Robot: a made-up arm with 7 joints.
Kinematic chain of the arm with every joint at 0, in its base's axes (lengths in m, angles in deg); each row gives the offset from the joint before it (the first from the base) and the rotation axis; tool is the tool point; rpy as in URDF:
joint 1: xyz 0 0 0.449 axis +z
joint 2: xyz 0 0 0 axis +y
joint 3: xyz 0 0 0.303 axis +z
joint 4: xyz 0.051 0 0 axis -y
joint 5: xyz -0.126 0 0.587 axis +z
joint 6: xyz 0 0 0 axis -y
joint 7: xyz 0.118 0 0 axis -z
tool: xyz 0 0 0 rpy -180 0 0
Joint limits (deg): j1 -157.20..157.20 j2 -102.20..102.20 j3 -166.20..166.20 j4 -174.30..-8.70 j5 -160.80..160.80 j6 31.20..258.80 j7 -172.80..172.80
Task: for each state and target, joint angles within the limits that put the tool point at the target. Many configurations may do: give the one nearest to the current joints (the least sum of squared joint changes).
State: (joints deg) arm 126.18 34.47 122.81 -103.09 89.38 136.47 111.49
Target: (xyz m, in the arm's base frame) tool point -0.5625 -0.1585 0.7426
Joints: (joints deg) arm 93.50 57.26 128.36 -122.83 97.38 157.65 111.49
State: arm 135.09 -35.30 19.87 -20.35 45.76 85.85 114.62
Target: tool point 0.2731 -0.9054 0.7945
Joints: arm 110.22 -72.48 23.19 -8.70 46.38 66.35 114.62
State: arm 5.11 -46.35 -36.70 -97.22 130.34 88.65 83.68
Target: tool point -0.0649 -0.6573 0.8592
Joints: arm -11.29 -54.92 -59.95 -109.42 130.35 93.96 83.68
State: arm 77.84 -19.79 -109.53 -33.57 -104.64 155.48 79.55
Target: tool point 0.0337 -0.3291 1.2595
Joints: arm 68.54 -24.08 -108.46 -16.55 -109.31 195.89 79.55
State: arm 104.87 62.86 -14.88 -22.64 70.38 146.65 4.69
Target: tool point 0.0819 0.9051 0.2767
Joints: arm 98.74 75.16 -14.66 -50.58 79.55 164.91 4.69
